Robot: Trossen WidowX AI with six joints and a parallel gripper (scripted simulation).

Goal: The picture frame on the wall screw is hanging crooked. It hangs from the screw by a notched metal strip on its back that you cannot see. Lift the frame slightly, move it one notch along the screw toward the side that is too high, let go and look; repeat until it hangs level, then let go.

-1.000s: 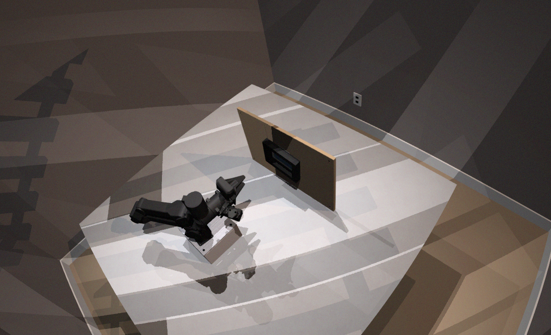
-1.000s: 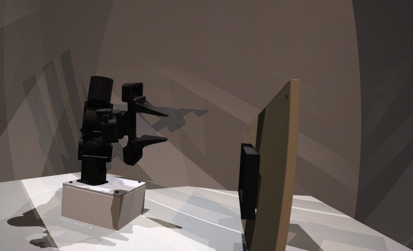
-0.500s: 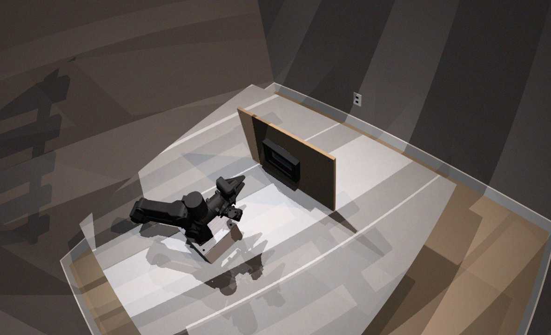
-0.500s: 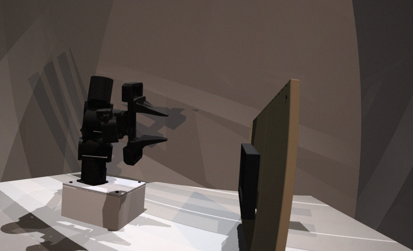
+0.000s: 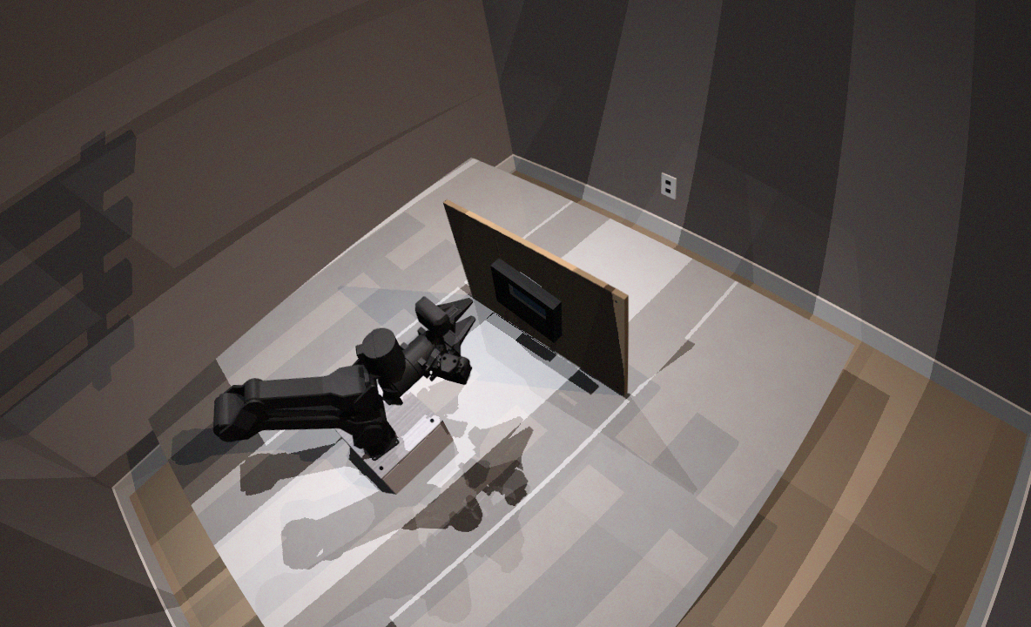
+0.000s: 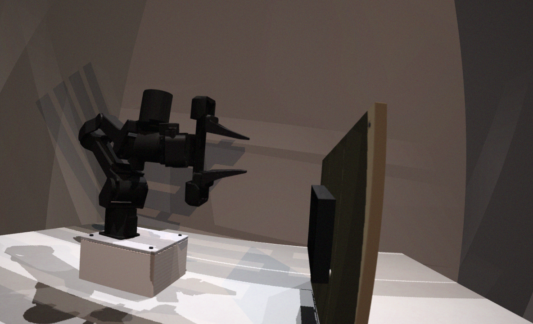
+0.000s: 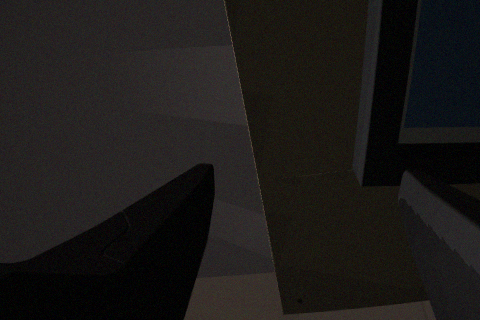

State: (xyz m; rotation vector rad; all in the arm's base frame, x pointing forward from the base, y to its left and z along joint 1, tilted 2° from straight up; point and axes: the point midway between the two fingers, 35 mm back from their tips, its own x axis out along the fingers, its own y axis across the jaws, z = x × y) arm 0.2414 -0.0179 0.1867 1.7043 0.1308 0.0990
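Now: the picture frame 14 cm ahead of my gripper tip, 3 cm to the left of it and 11 cm below it. Also, from my gripper tip: wooden board: 15 cm ahead, 3 cm to the left, 12 cm below.
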